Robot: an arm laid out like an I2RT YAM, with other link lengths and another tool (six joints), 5 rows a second.
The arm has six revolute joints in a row. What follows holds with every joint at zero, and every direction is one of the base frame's.
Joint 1 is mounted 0.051 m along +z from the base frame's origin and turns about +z.
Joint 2 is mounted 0.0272 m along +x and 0.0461 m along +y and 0.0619 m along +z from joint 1 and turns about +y.
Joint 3 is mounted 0.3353 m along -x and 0.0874 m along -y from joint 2 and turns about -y.
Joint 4 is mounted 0.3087 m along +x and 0.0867 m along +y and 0.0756 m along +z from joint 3 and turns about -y.
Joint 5 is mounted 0.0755 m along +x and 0.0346 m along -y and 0.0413 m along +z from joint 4 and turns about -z.
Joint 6 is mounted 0.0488 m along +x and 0.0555 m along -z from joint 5 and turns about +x.
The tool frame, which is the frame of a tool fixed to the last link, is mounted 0.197 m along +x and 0.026 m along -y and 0.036 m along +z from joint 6; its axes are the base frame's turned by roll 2.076, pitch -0.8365 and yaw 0.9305 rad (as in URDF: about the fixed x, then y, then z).
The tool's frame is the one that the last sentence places.
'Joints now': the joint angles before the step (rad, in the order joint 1, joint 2, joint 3, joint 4, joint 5, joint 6). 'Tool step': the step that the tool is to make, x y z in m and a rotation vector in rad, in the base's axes. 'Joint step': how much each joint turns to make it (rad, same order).
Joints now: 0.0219, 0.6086, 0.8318, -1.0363, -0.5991, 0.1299
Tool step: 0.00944, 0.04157, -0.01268, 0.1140, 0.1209, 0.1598
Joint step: 0.0004, 0.1821, 0.0104, 0.0103, -0.1907, -0.0664
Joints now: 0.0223, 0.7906, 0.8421, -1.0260, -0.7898, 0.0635
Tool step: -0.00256, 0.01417, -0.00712, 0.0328, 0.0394, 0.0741
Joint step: 0.0000, 0.0656, 0.0000, -0.0221, -0.0676, -0.0668
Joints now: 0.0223, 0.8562, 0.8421, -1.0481, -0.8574, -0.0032
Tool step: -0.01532, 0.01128, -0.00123, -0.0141, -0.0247, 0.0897
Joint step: 0.0252, 0.0035, 0.0000, -0.0477, -0.0167, -0.0989
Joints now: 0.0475, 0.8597, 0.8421, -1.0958, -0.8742, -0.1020
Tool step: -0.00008, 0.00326, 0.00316, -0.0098, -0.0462, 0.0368
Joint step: 0.0058, -0.0005, 0.0000, 0.0054, -0.0029, -0.0517
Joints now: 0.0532, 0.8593, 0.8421, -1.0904, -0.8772, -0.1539
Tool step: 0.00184, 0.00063, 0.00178, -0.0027, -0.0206, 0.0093
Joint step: 0.0000, 0.0004, 0.0000, 0.0087, -0.0008, -0.0157
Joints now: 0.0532, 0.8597, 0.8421, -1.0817, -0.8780, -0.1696
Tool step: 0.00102, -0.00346, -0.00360, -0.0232, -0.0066, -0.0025
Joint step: 0.0000, 0.0000, 0.0000, -0.0046, 0.0221, -0.0130
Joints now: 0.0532, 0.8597, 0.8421, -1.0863, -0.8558, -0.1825
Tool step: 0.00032, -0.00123, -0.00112, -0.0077, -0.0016, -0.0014
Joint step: 0.0000, -0.0001, 0.0003, -0.0018, 0.0076, -0.0034
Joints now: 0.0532, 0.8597, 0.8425, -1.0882, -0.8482, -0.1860
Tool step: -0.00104, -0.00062, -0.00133, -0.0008, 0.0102, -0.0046
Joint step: 0.0000, 0.0000, 0.0000, -0.0057, 0.0023, 0.0061
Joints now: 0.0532, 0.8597, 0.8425, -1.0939, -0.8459, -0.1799
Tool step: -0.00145, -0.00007, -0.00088, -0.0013, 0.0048, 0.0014
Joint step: 0.0000, -0.0001, 0.0000, -0.0069, 0.0003, -0.0026
